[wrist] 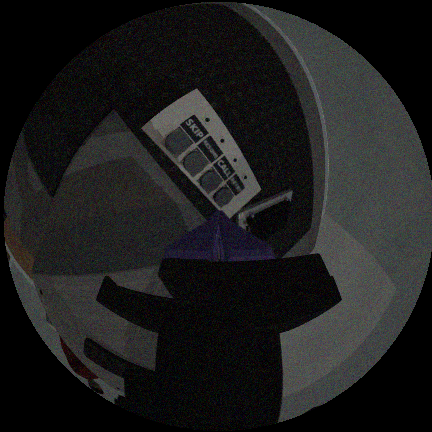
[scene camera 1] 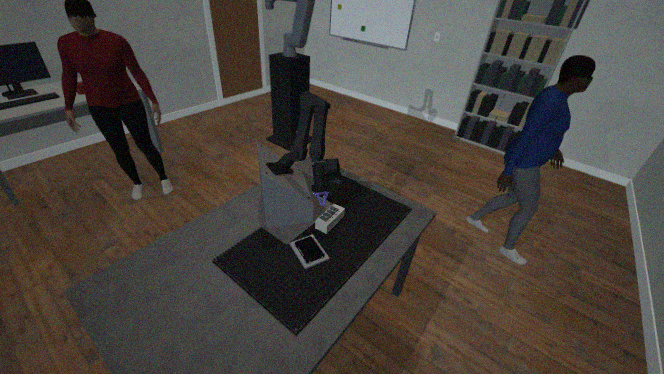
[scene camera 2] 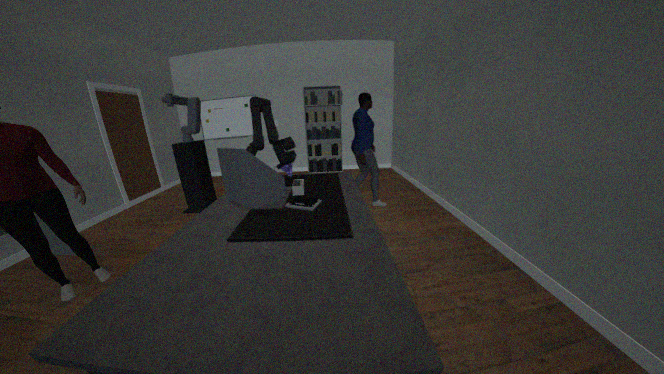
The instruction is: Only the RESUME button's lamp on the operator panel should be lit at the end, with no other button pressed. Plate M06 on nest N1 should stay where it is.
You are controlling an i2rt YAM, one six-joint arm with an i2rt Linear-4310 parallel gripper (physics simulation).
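Seen in the pictures: gripper, fingertip midpoint: (wrist: 218, 216) (scene camera 1: 322, 205) (scene camera 2: 291, 176); arm's base, link origin: (wrist: 142, 375) (scene camera 1: 280, 168) (scene camera 2: 246, 159).
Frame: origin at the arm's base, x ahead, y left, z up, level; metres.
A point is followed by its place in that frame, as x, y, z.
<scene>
The white operator panel (scene camera 1: 330, 219) @[0.302, 0.038, -0.177] (scene camera 2: 298, 187) @[0.290, -0.012, -0.179] (wrist: 172, 112) @[0.271, 0.141, -0.177] carries a row of dark buttons. In the wrist view SKIP and CALL can be read; the other two labels are blurred. The small lamp dots beside the labels look dark. My gripper (scene camera 1: 322, 203) @[0.244, 0.046, -0.126] (scene camera 2: 288, 174) @[0.244, 0.046, -0.126] (wrist: 218, 216) @[0.244, 0.046, -0.126] is shut and empty. Its purple fingertips appear by the panel end away from SKIP; contact cannot be made out. A pale-framed nest (scene camera 1: 318, 263) @[0.410, -0.177, -0.223] (wrist: 265, 205) @[0.340, -0.100, -0.218] lies beside the panel with a dark plate (scene camera 1: 309, 249) @[0.338, -0.156, -0.204] (wrist: 272, 219) @[0.340, -0.143, -0.206] on it. The tags N1 and M06 cannot be read.
A large grey upright block (scene camera 1: 287, 200) @[0.130, -0.081, -0.081] (scene camera 2: 250, 180) @[0.070, -0.162, -0.079] stands close beside the panel and arm. A black mat (scene camera 1: 280, 285) @[0.364, -0.359, -0.229] (scene camera 2: 300, 227) @[0.340, -0.387, -0.229] lies under the panel and nest on the grey table (scene camera 1: 175, 300) @[0.105, -0.664, -0.242] (scene camera 2: 225, 300) @[0.171, -0.743, -0.242]. Another arm stands on a black pedestal (scene camera 1: 290, 100) (scene camera 2: 195, 175) beyond. Two people stand away from the table.
</scene>
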